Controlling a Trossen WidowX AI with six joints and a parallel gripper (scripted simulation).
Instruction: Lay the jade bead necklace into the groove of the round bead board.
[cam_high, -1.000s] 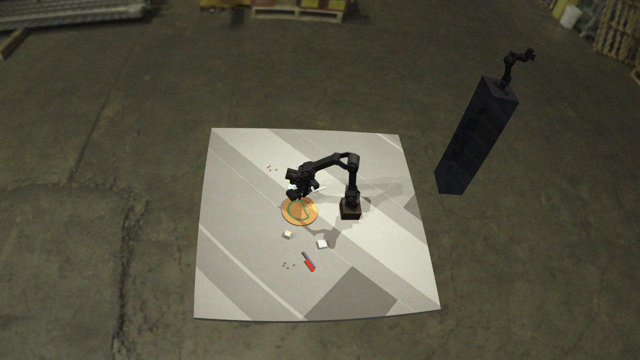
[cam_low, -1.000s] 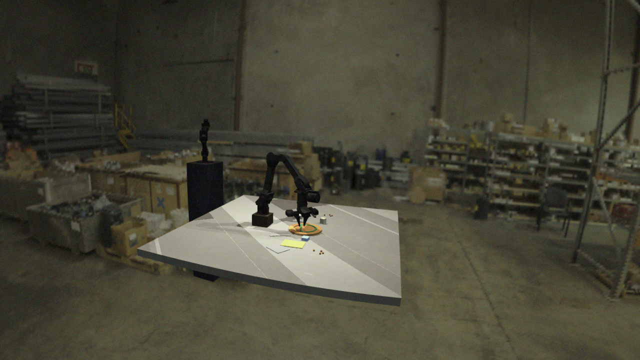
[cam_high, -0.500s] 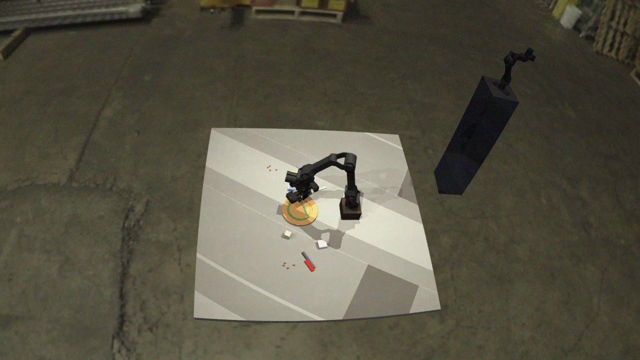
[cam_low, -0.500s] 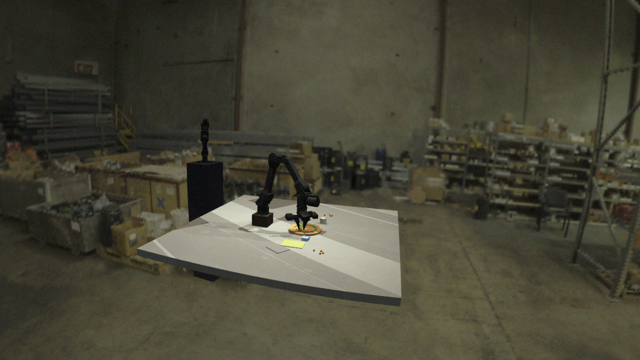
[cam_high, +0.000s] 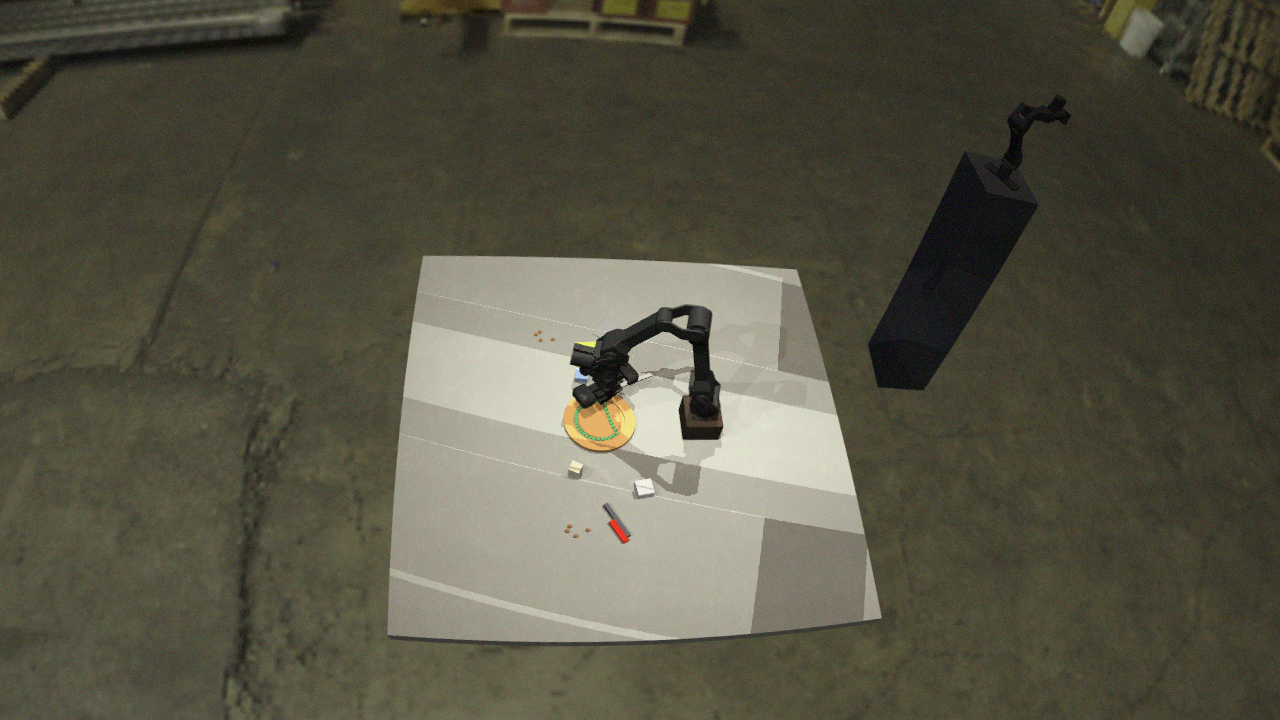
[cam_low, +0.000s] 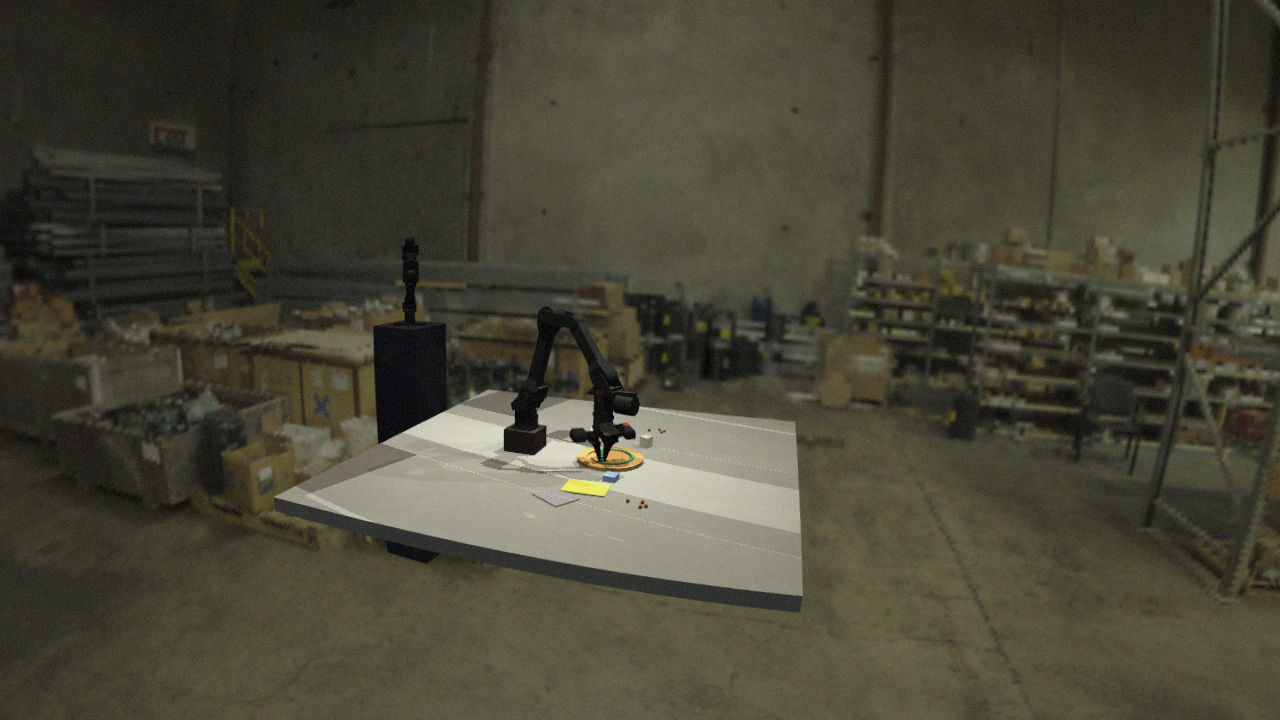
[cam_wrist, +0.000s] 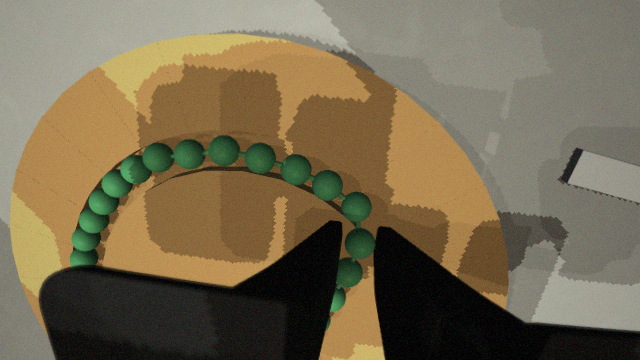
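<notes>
The blue block lies 90 mm to the right of my gripper tip, 60 mm ahead of it and 10 mm below it. Also, from my gripper tip: yellow pad (180 mm to the right, 20 mm ahead, 10 mm below); then white strip (90 mm to the right, 90 mm behind, 10 mm below); then cream cube (230 mm to the left, 70 mm ahead).
</notes>
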